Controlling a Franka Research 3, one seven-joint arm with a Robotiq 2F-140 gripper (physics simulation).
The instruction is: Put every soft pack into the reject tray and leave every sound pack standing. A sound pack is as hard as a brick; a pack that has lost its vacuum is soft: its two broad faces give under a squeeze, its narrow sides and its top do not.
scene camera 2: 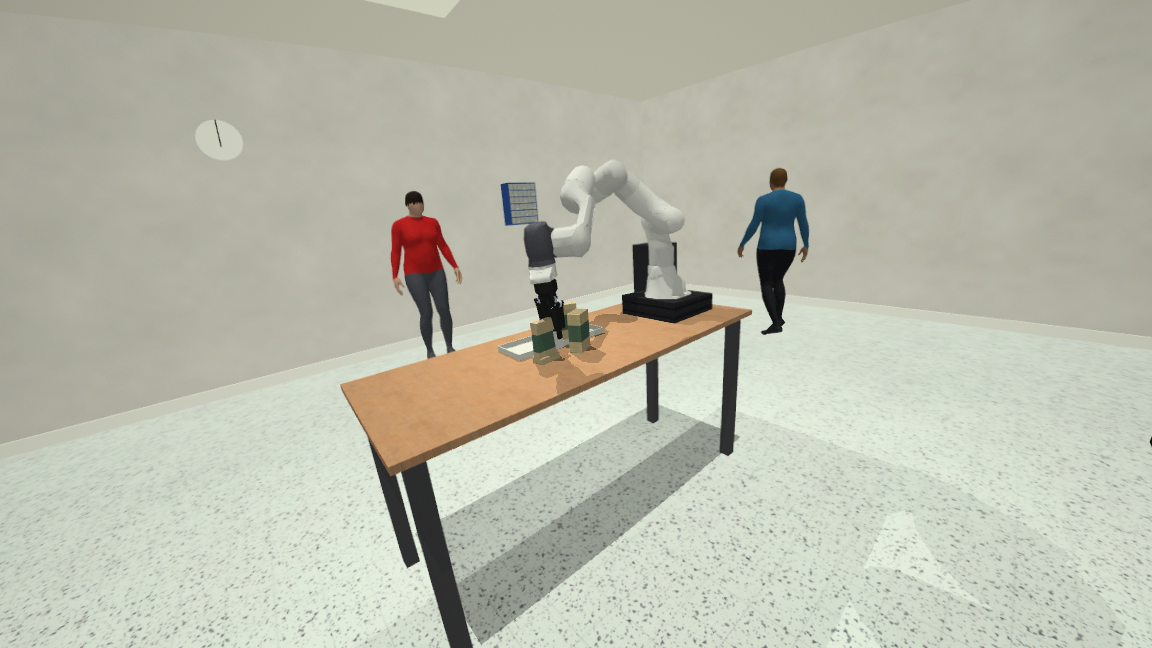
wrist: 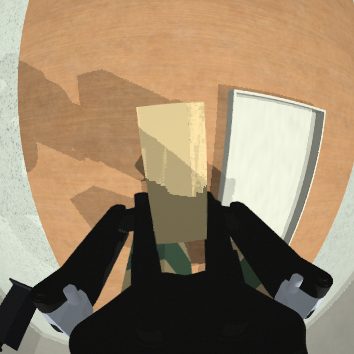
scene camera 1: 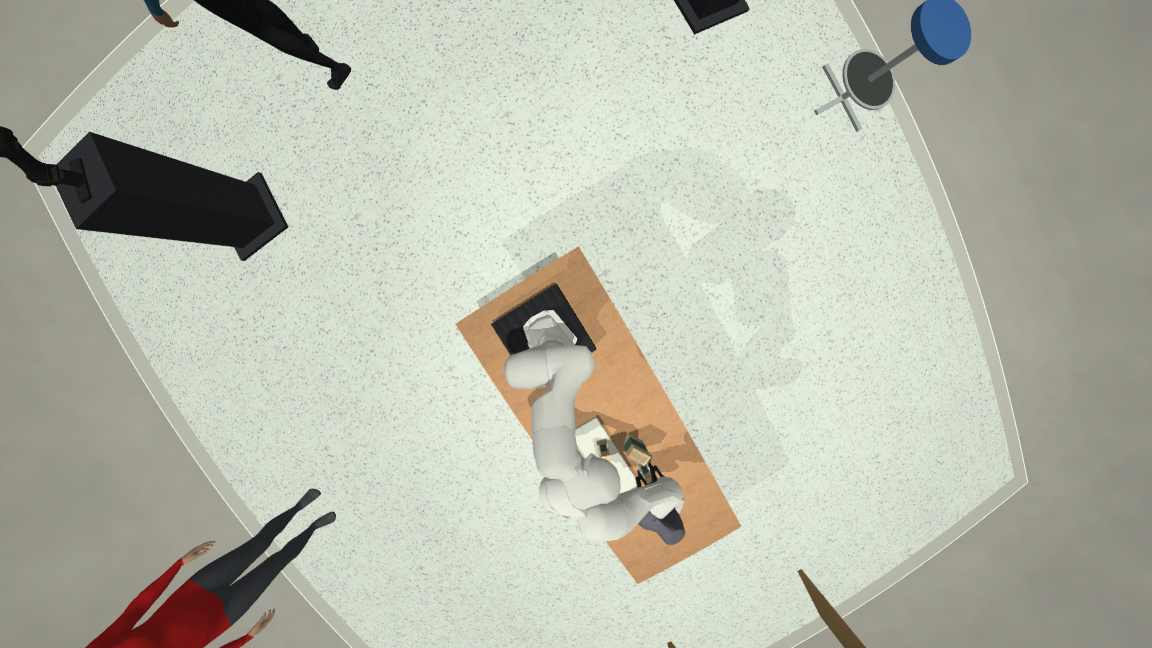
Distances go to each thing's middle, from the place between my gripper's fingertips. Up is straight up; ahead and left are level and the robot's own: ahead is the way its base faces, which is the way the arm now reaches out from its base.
I see my gripper 80 mm past the white reject tray [scene camera 1: 589,432], 140 mm to the left of it and 20 mm above it.
